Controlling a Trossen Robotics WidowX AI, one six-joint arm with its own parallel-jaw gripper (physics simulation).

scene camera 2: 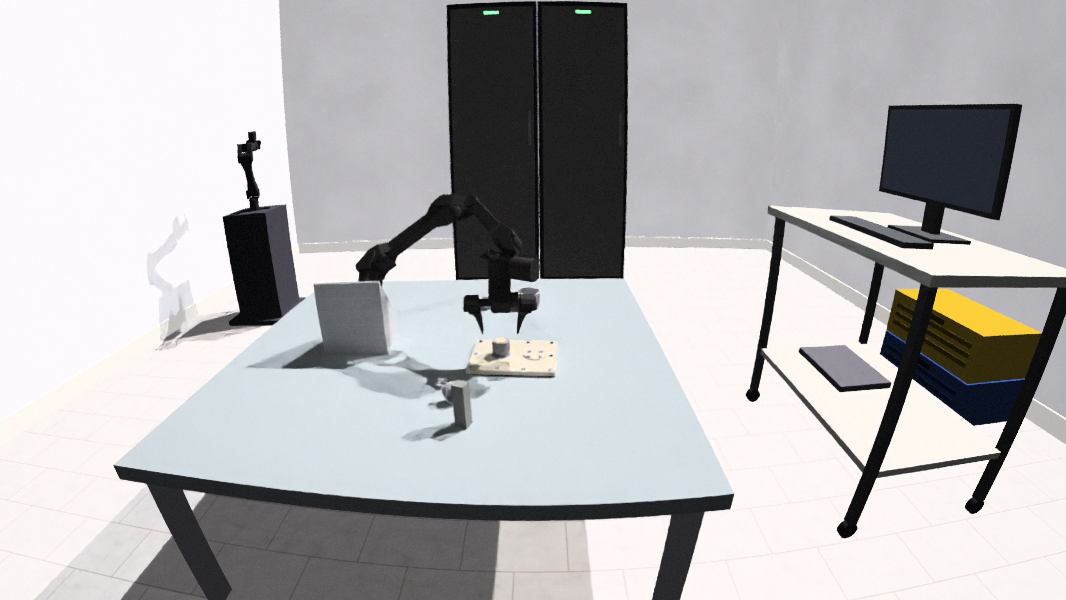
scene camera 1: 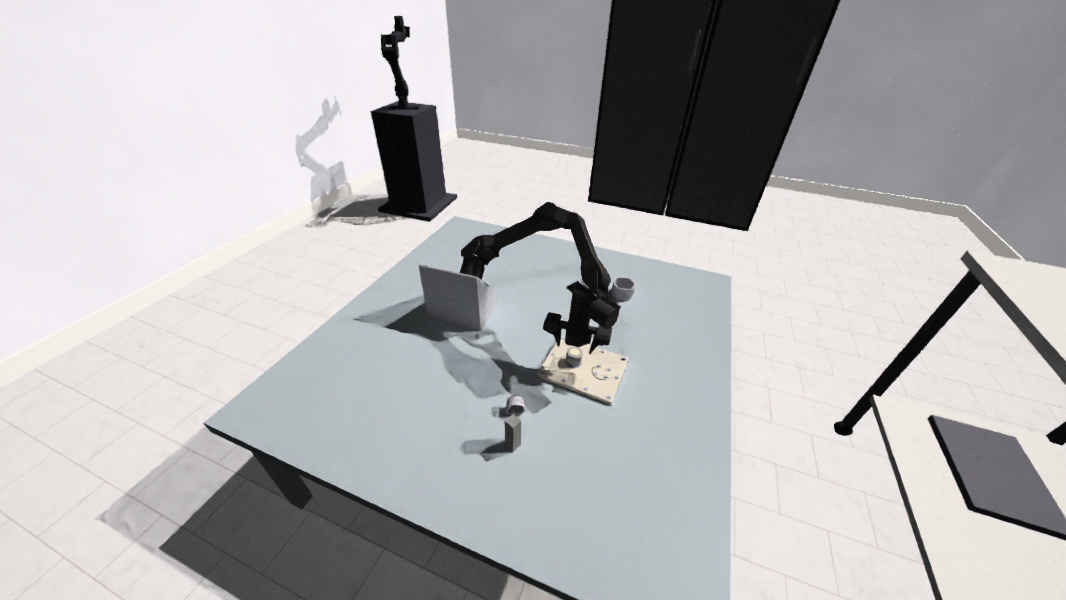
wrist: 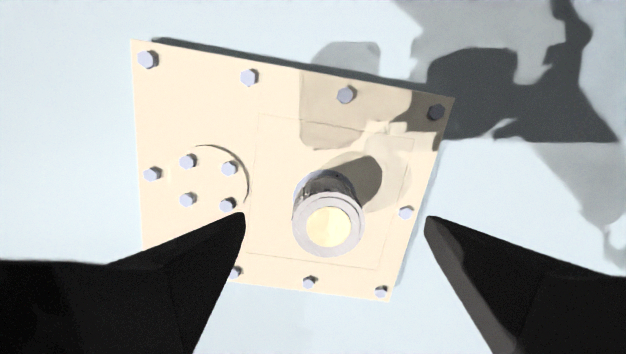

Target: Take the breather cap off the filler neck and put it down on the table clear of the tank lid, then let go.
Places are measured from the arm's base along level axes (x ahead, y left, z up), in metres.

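Pixels of known places: gripper, fingertip midpoint: (scene camera 2: 500,333) (scene camera 1: 574,349) (wrist: 334,222); arm's base at its link origin: (scene camera 2: 368,293) (scene camera 1: 469,278).
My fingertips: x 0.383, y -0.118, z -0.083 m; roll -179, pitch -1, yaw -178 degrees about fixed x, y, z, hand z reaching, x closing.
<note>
Ahead of a thing's pixels: the offset from my fingertips to its top centre. "pt": to the spot under its first point. Level surfaces: height alone.
The breather cap {0.017 m left, 0.000 m ahead, 0.026 m down} (scene camera 1: 573,358) (scene camera 2: 500,347) (wrist: 328,226) is a short grey cylinder with a pale yellow centre, upright on the cream tank lid {pt 0.061 m right, 0.098 m ahead, 0.071 m down} (scene camera 1: 600,389) (scene camera 2: 537,367) (wrist: 200,105). The filler neck under it is mostly hidden. The lid lies flat on the blue-grey table {0.086 m down} (scene camera 1: 656,462) (scene camera 2: 581,447) and has bolts along its edges and a bolted round patch. My gripper (scene camera 1: 575,347) (scene camera 2: 500,331) (wrist: 334,222) is open and empty, pointing down above the cap. In the wrist view the cap shows between the two fingertips, with a gap on each side.
A small upright grey block {0.298 m right, 0.082 m back, 0.019 m up} (scene camera 1: 512,435) (scene camera 2: 462,404) and a small round ringed piece {0.199 m right, 0.112 m back, 0.037 m down} (scene camera 1: 515,405) (scene camera 2: 446,389) stand on the table in front of the lid. A grey panel (scene camera 1: 451,299) (scene camera 2: 350,319) stands left of the lid. A grey cup {0.429 m left, 0.093 m ahead, 0.031 m down} (scene camera 1: 622,289) is behind the gripper.
</note>
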